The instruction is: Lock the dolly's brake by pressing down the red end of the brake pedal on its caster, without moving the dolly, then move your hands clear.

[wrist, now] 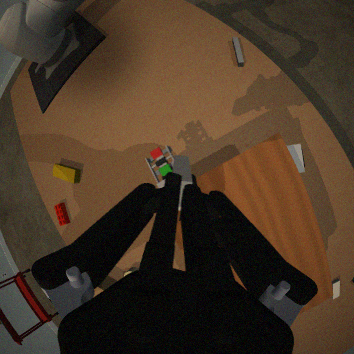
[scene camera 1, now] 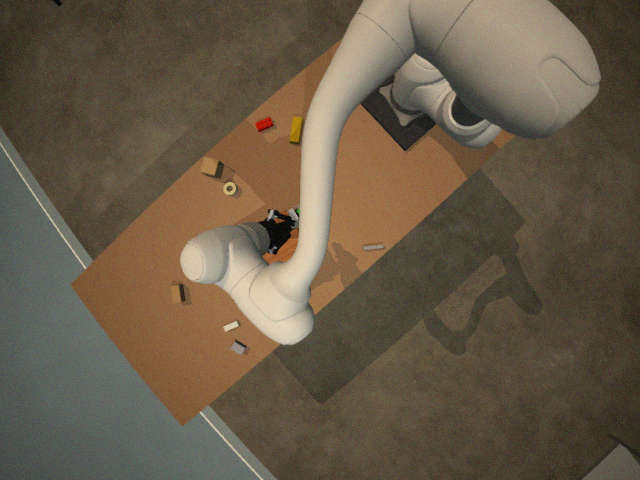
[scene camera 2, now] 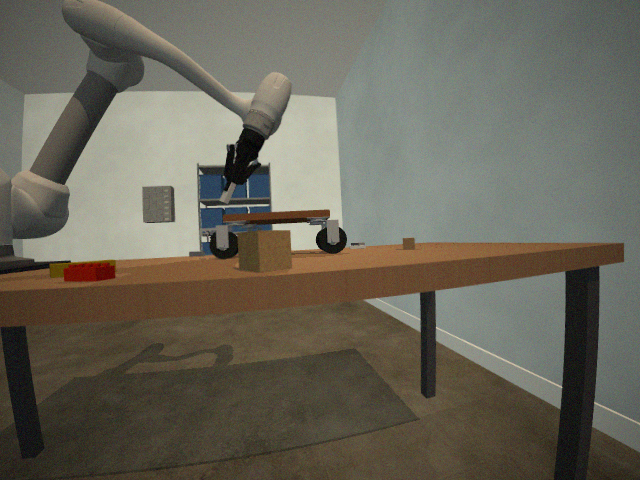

Observation:
The pictures show: the gripper, a dolly, a red brick and a tan block.
The gripper shows as well in the wrist view and in scene camera 1.

